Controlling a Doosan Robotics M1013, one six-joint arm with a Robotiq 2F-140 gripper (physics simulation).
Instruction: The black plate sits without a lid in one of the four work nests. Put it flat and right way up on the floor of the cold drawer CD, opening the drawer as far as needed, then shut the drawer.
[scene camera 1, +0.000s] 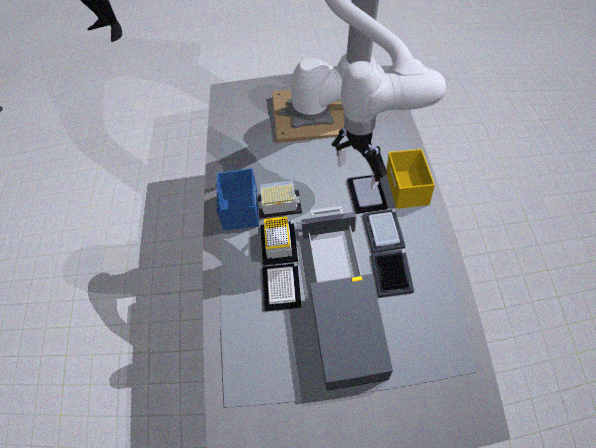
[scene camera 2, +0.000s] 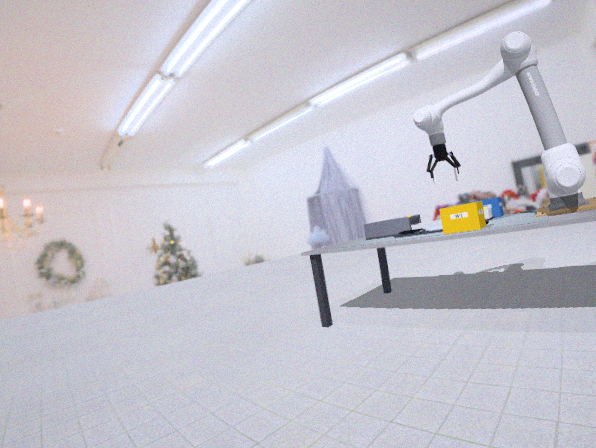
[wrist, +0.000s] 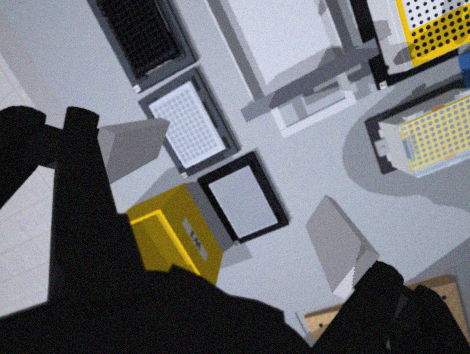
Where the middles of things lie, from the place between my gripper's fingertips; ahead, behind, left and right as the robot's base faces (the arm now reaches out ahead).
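Black plate (scene camera 1: 392, 270): my hand 240 mm short of it, 80 mm to the right of it, 240 mm above it.
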